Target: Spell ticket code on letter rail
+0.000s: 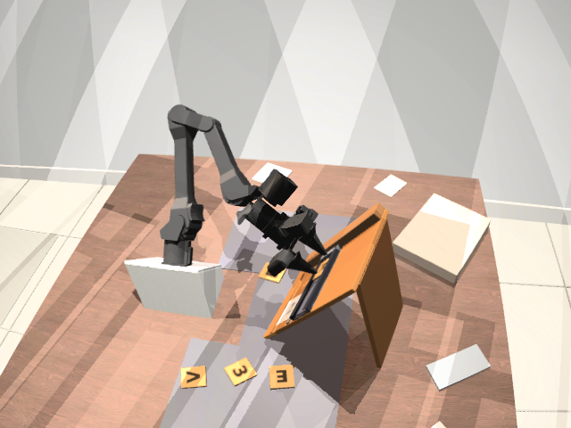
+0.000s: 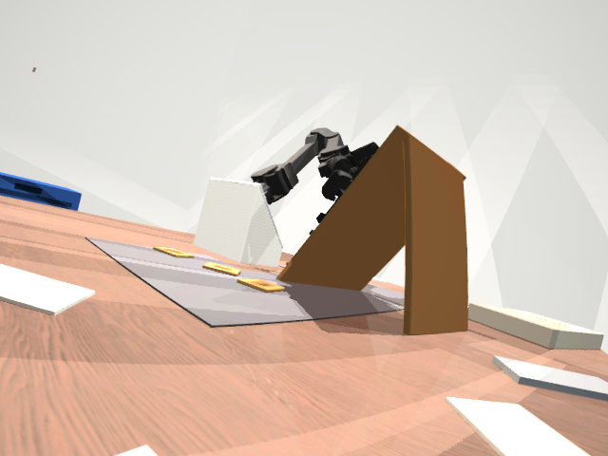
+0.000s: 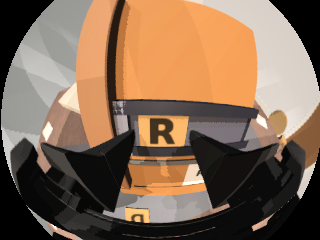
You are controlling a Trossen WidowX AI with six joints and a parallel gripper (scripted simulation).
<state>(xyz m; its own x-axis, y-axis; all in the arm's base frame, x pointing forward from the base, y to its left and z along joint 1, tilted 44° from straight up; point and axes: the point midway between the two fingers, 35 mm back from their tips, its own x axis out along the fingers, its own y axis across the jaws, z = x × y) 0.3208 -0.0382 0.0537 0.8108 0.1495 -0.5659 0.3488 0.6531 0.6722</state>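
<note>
The letter tile is 1 cm below my gripper tip and 1 cm ahead of it. Also, from my gripper tip: white ticket: 9 cm below, 7 cm to the right, 7 cm behind; then thick white slab: 37 cm ahead, 24 cm to the left, 14 cm below; then grey mat: 16 cm below, 15 cm behind, 2 cm to the right.
</note>
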